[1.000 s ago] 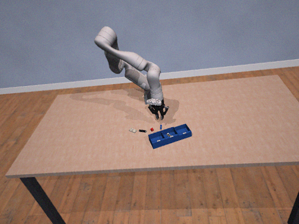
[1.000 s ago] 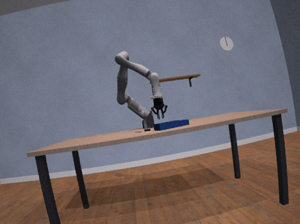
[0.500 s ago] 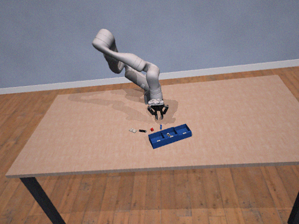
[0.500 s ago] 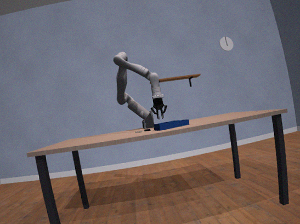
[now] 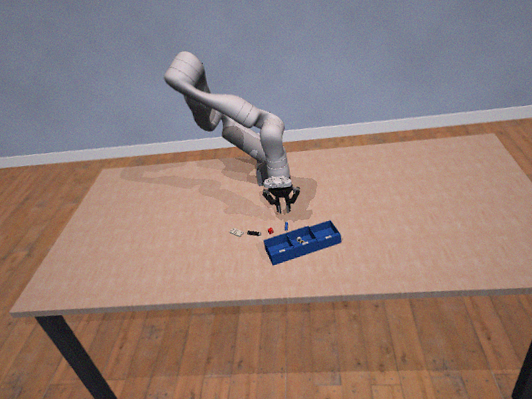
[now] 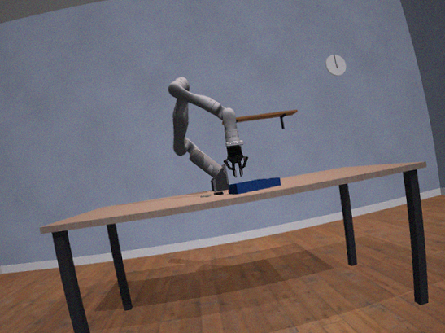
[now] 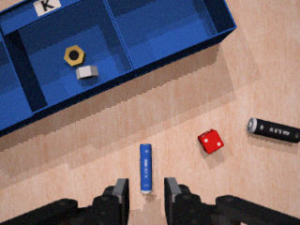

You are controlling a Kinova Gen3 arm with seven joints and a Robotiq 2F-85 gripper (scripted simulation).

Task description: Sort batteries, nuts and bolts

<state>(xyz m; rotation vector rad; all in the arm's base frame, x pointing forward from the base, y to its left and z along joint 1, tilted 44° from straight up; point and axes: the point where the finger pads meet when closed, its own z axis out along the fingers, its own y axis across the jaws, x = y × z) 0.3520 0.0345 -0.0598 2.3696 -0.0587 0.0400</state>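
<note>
My hand is 9 cm above the blue battery. Round my hand: red die: 8 cm below, 6 cm to the right, 2 cm ahead; grey nut: 9 cm ahead, 8 cm below, 4 cm to the left; blue bin: 11 cm ahead, 7 cm below, 6 cm to the left.
</note>
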